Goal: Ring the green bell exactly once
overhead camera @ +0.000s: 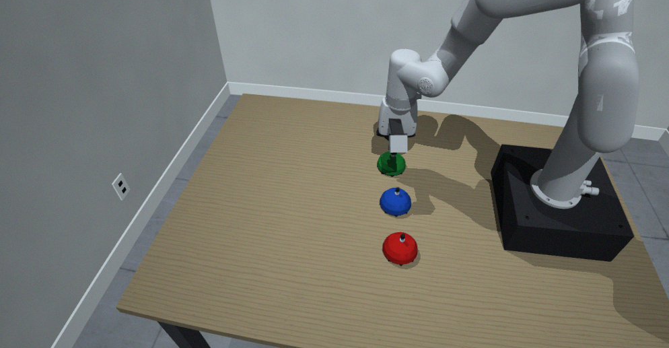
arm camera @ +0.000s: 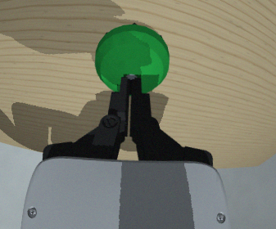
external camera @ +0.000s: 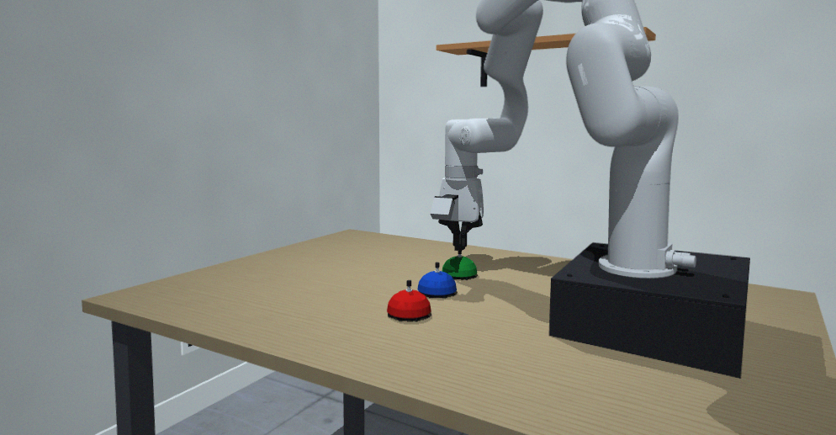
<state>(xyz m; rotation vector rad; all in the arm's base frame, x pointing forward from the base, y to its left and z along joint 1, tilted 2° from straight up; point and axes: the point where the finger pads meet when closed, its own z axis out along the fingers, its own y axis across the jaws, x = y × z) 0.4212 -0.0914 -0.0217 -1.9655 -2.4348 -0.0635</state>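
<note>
Now: the green bell 40 mm below my hand. From my hand the other things lie so: red bell (290 mm to the left, 60 mm behind, 40 mm below); blue bell (140 mm to the left, 40 mm below, 30 mm behind).
</note>
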